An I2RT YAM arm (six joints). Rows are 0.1 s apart.
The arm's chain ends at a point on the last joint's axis. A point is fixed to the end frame.
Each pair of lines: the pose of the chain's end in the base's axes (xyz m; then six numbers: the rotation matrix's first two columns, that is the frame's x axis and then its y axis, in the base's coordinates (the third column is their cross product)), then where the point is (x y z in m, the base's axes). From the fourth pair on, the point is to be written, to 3 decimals.
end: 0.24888 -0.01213 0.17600 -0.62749 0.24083 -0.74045 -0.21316 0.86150 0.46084
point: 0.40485 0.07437 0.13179
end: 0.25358 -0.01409 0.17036 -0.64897 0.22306 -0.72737 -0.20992 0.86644 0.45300
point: 0.40745 0.07324 0.12076
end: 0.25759 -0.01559 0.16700 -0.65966 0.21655 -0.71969 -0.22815 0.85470 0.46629
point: 0.40886 0.07623 0.11753
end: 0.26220 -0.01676 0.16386 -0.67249 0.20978 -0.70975 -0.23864 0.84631 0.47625
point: 0.411 0.078 0.113
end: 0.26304 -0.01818 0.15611 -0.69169 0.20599 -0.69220 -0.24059 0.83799 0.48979
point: 0.409 0.080 0.103
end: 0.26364 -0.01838 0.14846 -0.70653 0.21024 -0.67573 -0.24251 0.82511 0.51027
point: 0.408 0.082 0.095
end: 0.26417 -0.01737 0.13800 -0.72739 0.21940 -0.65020 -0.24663 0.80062 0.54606
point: 0.405 0.088 0.085
